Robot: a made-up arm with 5 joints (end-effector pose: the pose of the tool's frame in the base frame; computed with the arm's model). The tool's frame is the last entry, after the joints. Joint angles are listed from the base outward.
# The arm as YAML. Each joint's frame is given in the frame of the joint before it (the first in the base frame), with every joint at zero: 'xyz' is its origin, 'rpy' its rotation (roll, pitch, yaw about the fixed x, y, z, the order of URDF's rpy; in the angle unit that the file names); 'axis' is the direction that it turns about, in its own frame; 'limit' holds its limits. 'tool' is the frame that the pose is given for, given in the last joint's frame.
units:
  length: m
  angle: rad
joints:
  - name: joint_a
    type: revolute
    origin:
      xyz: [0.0, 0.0, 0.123]
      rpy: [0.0, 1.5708, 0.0]
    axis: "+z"
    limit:
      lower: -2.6
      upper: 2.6
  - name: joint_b
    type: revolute
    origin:
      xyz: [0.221, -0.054, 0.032]
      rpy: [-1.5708, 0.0, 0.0]
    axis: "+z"
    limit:
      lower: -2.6
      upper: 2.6
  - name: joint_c
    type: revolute
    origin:
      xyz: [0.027, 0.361, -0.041]
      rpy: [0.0, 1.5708, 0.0]
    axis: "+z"
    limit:
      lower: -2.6
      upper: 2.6
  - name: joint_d
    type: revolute
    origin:
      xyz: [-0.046, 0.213, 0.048]
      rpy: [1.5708, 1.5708, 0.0]
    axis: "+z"
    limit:
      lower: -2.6
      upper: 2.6
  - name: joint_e
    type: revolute
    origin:
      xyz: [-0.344, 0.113, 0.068]
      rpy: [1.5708, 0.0, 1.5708]
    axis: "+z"
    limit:
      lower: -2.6
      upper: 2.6
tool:
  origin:
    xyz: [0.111, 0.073, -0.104]
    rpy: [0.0, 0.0, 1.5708]
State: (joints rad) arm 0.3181 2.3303 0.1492 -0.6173 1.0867
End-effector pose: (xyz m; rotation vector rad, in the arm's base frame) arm 0.0421 -0.4733 0.3304 0.9373 2.2642 1.5362
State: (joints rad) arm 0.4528 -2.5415 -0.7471 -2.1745 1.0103
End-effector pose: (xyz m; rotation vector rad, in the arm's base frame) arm 0.0389 -0.0227 -0.5029 -1.4171 -0.2049 -2.0151
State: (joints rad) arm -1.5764 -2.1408 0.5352 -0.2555 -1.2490
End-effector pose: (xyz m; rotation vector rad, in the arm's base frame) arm 0.7905 -0.5627 0.3440 0.5814 -1.6932 0.1550
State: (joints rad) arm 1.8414 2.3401 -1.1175 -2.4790 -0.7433
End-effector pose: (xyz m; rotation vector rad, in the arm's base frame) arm 0.6183 0.2926 -0.0665 1.2722 -0.9939 0.7513
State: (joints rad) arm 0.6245 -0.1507 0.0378 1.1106 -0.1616
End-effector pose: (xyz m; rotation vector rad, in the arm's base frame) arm -0.3292 0.6515 -0.3508 1.7441 -0.0362 -0.1188
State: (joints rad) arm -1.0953 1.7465 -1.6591 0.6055 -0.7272
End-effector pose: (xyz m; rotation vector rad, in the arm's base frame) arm -0.4635 0.1621 0.5073 0.4031 1.9627 -0.6540
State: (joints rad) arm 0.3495 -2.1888 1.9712 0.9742 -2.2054
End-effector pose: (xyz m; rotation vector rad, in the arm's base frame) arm 0.3257 -0.0075 0.2065 -2.2652 -1.0502 -0.3492
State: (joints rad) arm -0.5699 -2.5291 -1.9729 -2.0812 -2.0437
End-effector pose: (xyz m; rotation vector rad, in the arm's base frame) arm -0.1208 -0.4310 -0.1060 -0.6884 1.4116 -1.2659
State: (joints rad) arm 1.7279 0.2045 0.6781 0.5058 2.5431
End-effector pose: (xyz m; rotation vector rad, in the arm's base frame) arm -0.3510 0.5678 0.4285 1.3060 -1.8570 0.9351
